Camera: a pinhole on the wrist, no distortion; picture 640 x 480 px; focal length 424.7 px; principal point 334.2 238.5 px. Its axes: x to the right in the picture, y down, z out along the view. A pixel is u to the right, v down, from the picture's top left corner.
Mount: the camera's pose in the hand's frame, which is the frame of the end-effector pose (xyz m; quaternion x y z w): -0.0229 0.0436 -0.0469 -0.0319 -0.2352 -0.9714 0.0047
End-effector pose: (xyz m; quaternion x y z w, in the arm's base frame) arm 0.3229 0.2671 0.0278 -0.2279 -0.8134 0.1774 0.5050
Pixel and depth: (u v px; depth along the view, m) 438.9 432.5 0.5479
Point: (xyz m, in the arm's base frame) -0.1247 0.2292 -0.3379
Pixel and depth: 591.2 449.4 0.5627
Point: -0.0853 0.1000 -0.4962
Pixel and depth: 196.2 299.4 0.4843
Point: -0.0669 0.5027 -0.1279
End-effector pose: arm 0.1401 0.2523 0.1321 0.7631 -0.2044 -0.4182 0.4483
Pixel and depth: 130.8 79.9 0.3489
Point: 0.0936 -0.1211 0.2828
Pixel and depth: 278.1 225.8 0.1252
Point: 0.0968 0.1665 0.2054
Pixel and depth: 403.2 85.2 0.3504
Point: -0.0474 0.0241 0.3789
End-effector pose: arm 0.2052 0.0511 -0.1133 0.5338 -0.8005 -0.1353 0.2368
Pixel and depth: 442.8 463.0 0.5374
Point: -0.0835 0.1565 -0.6080
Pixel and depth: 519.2 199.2 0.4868
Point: -0.1701 0.3481 -0.3393
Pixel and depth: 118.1 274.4 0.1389
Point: 0.0708 0.0346 -0.1206
